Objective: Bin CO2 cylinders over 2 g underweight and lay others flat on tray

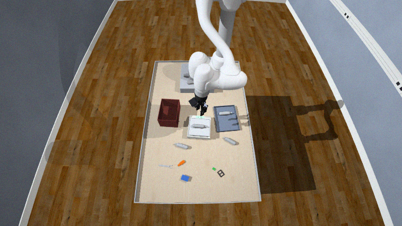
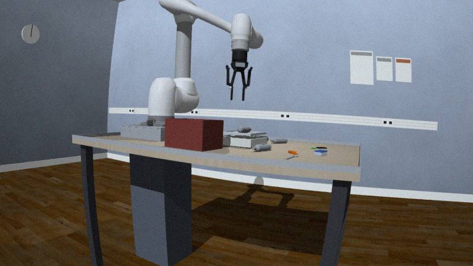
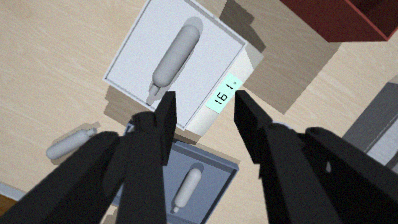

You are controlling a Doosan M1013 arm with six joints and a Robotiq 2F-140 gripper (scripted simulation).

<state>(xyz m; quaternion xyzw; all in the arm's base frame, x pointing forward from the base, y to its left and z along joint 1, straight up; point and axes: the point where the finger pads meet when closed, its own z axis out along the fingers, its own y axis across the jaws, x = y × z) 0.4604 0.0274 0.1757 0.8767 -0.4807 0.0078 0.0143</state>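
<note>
The blue-grey tray lies 6 cm behind my hand, 23 cm to the left of it and 24 cm below it. Round my hand: white scale (4 cm ahead, 21 cm below); orange piece (33 cm ahead, 14 cm to the right, 24 cm below); dark red scrap bin (7 cm behind, 25 cm to the right, 21 cm below).
</note>
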